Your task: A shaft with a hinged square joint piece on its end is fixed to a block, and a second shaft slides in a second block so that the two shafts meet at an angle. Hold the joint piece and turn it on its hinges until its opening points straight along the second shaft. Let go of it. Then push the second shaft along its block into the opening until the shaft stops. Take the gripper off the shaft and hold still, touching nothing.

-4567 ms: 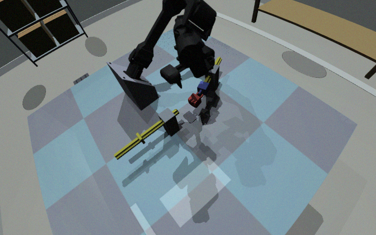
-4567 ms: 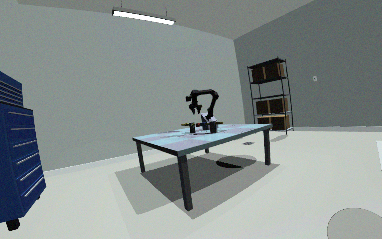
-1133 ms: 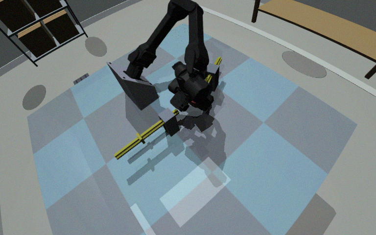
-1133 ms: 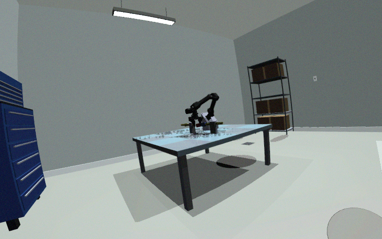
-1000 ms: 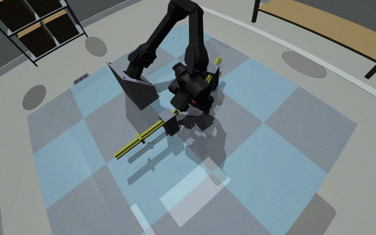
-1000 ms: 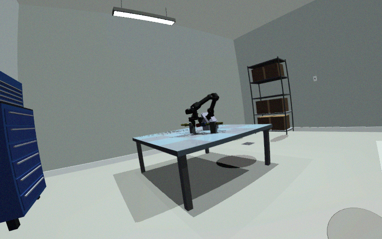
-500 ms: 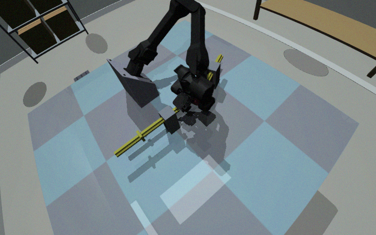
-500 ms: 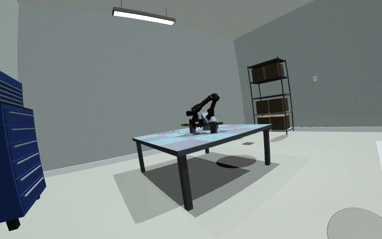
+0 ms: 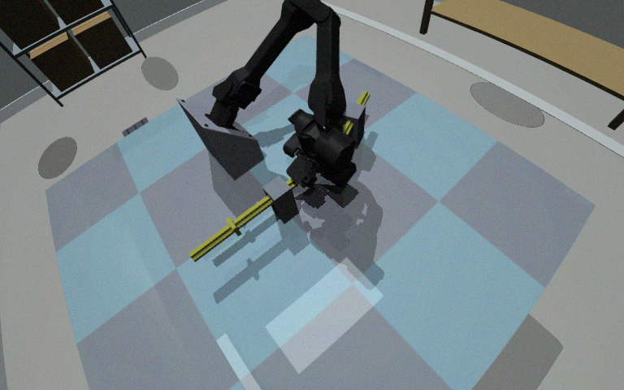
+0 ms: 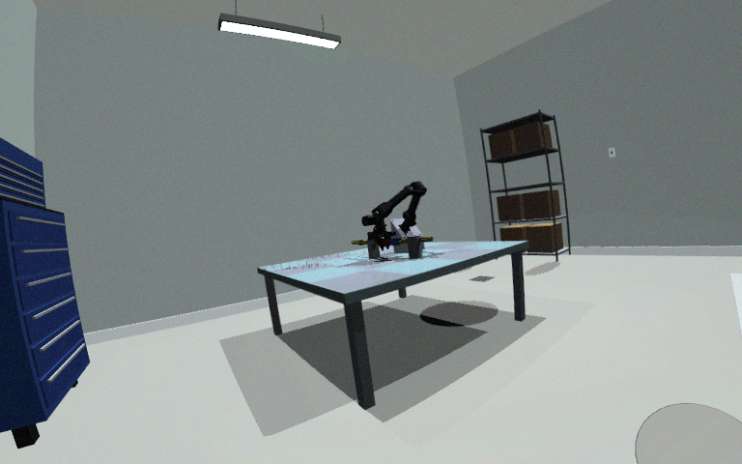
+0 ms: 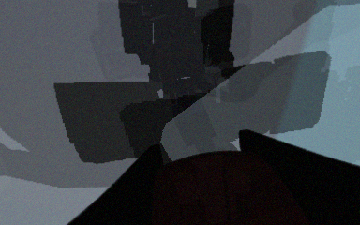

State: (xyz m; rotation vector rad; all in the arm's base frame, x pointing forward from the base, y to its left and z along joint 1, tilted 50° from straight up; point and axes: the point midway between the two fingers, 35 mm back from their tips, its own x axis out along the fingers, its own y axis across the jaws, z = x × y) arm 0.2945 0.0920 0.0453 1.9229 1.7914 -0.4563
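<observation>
The dark red joint piece is 10 mm to the left of my gripper tip and 40 mm above it.
</observation>
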